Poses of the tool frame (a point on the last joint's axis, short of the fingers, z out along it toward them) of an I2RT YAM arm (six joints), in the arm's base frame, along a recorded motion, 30 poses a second.
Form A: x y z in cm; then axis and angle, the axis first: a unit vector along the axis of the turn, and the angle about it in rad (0 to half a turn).
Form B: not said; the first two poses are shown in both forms.
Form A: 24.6 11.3 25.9 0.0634 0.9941 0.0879 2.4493
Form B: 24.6 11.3 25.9 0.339 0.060 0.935 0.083
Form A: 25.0 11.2 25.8 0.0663 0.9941 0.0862 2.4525
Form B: 25.0 11.2 25.8 0.338 0.062 0.936 0.081
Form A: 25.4 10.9 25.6 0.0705 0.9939 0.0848 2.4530
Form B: 25.4 10.9 25.6 0.338 0.066 0.936 0.080
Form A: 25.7 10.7 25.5 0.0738 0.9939 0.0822 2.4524
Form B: 25.7 10.7 25.5 0.338 0.069 0.935 0.077
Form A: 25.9 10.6 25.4 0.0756 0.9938 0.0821 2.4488
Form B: 25.9 10.6 25.4 0.340 0.071 0.935 0.077
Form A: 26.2 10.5 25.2 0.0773 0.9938 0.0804 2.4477
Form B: 26.2 10.5 25.2 0.340 0.073 0.935 0.076
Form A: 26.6 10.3 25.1 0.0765 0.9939 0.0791 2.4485
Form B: 26.6 10.3 25.1 0.340 0.072 0.935 0.074
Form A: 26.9 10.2 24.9 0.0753 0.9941 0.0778 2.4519
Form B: 26.9 10.2 24.9 0.338 0.071 0.936 0.073
